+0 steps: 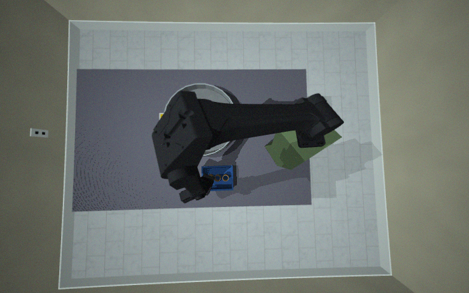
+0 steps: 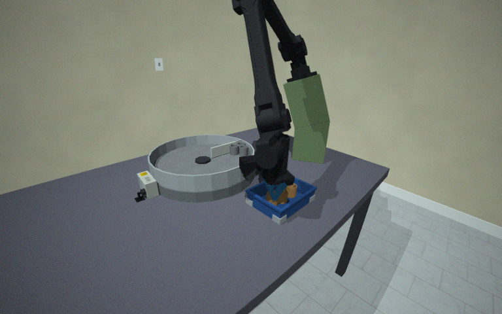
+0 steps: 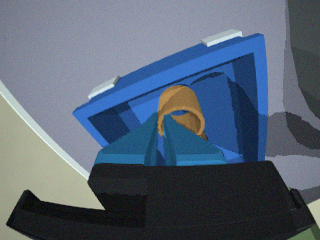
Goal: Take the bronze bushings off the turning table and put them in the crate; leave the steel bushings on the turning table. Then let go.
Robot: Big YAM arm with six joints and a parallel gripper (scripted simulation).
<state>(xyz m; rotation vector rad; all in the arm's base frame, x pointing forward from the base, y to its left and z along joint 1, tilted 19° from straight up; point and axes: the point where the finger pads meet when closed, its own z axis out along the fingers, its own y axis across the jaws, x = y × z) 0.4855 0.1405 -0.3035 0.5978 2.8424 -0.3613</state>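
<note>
Right now the blue crate is 50 mm behind my hand, 20 mm below it and 10 mm to the right of it. The rest, counted from my hand: grey turning table (360 mm to the right, 20 mm ahead, 10 mm above).
</note>
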